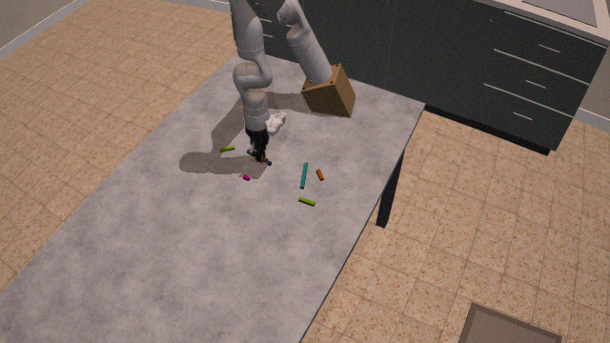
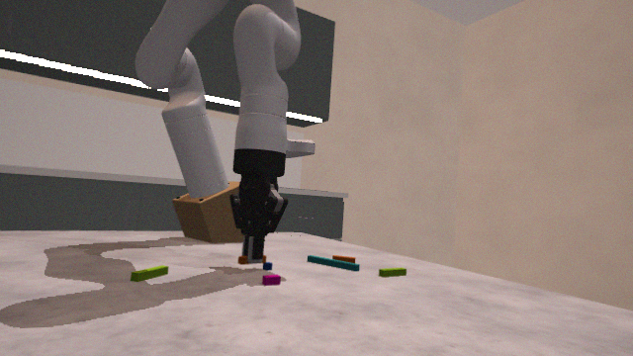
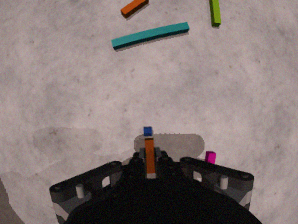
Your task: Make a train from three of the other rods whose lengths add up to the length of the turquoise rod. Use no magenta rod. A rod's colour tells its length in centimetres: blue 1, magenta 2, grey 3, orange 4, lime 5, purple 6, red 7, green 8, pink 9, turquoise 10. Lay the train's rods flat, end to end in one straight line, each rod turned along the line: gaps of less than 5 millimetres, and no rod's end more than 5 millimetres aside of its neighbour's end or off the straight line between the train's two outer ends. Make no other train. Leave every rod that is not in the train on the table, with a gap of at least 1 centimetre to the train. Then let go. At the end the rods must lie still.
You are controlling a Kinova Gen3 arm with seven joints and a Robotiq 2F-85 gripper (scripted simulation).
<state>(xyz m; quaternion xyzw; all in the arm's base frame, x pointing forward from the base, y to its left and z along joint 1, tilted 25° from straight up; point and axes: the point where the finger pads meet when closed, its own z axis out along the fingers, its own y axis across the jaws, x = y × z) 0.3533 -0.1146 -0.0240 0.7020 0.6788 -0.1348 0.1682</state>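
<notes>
Right now my hand is 30 mm to the right of the blue rod and 30 mm above it. Round my hand: turquoise rod 150 mm to the left, 30 mm below, 20 mm ahead; magenta rod 80 mm ahead, 30 mm below, 20 mm to the right.
</notes>
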